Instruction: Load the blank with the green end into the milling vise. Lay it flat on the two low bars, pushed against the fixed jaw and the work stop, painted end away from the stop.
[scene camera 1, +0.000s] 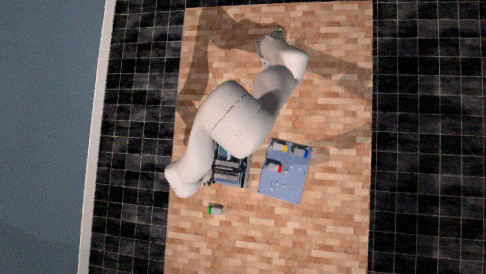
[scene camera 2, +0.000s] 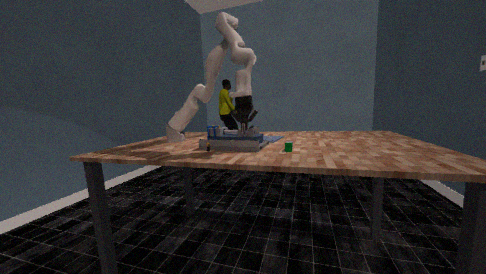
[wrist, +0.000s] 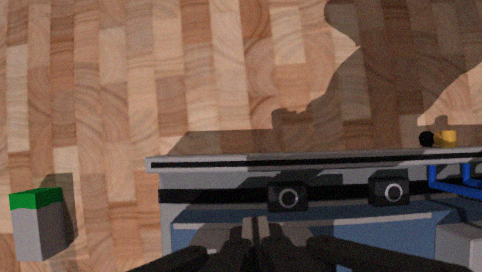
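Observation:
The blank with the green end (scene camera 1: 216, 210) (scene camera 2: 288, 147) (wrist: 37, 225) lies on the table, apart from the vise; its green end points left in scene camera 1 and up in the wrist view. The milling vise (scene camera 1: 229, 176) (scene camera 2: 232, 144) (wrist: 380, 232) has a blue body on a grey base. My gripper (scene camera 2: 244, 126) (wrist: 256, 232) is shut and empty, its fingertips over the vise near the jaws; contact is unclear. In scene camera 1 the arm hides the gripper and part of the vise. The two low bars and the work stop cannot be made out.
A blue board (scene camera 1: 295, 185) (scene camera 2: 274, 138) lies beside the vise, bearing blanks with a yellow end (scene camera 1: 279, 146), a blue end (scene camera 1: 300, 150) and a red end (scene camera 1: 274, 166), plus small pegs. Two black clamps (wrist: 288, 197) (wrist: 389, 192) sit along the vise base. A person (scene camera 2: 226, 102) stands behind the table.

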